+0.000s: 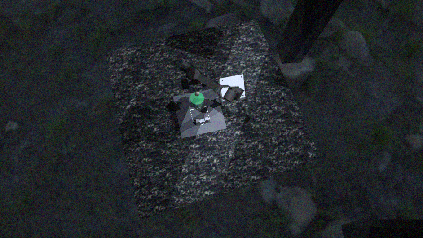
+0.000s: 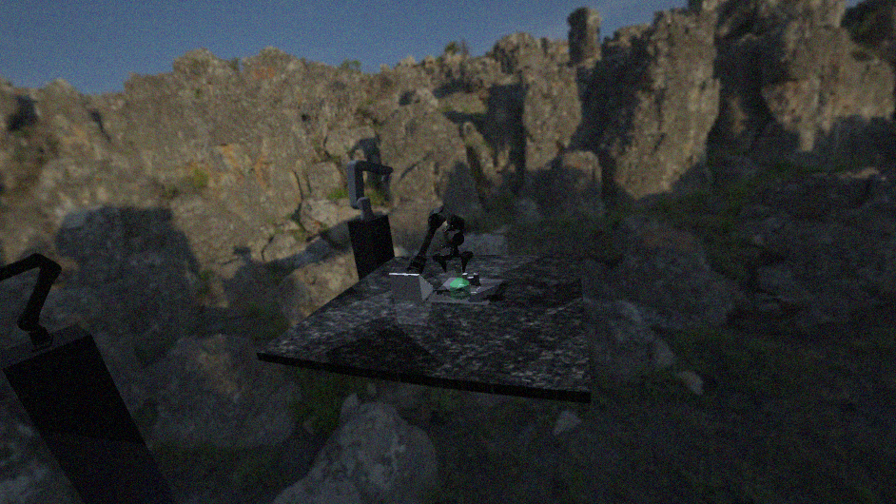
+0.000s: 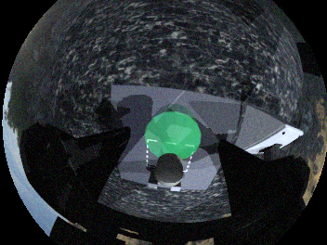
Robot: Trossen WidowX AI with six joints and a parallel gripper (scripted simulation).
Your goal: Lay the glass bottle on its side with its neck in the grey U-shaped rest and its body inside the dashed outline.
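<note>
My gripper tip is 4 cm to the right of the green glass bottle and 5 cm above it. Also, from my gripper tip: grey mat (1 cm behind, 12 cm to the left, 14 cm below).
</note>
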